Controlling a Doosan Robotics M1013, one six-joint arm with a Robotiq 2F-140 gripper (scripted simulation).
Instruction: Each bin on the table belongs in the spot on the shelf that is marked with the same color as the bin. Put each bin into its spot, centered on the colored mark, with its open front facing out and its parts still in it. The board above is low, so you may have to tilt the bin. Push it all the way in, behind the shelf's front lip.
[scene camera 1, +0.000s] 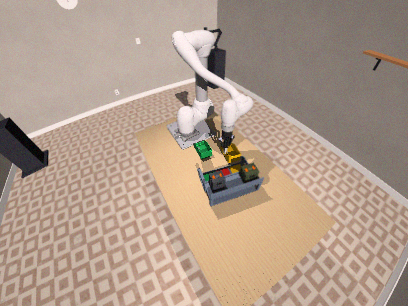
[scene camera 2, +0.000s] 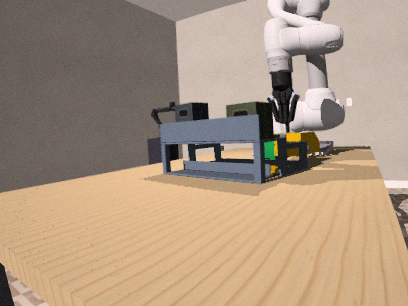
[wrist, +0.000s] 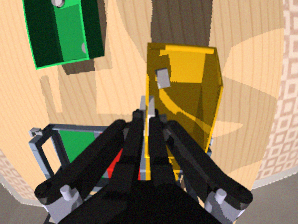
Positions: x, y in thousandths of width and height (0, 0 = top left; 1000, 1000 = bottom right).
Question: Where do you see the gripper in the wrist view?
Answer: At 495, 462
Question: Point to a colored mark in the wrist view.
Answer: At 250, 636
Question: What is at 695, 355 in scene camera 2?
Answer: The gripper.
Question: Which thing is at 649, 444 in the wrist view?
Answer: A yellow bin.
